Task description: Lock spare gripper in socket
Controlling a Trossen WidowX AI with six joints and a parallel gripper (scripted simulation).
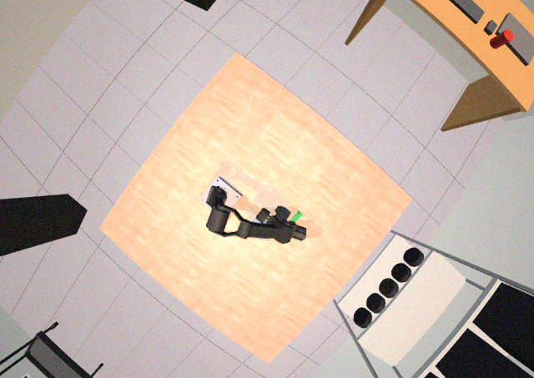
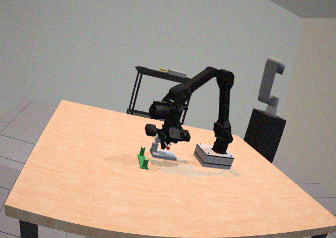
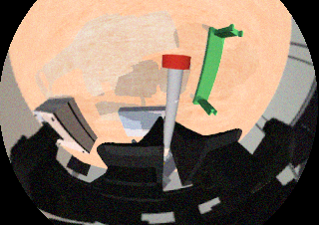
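Right now my gripper tip is 5 cm to the left of the grey mount and 1 cm past it. Round my gripper tip: green cradle 9 cm ahead, 5 cm to the left, 3 cm below; spare gripper 6 cm above, 5 cm to the right, 4 cm behind.
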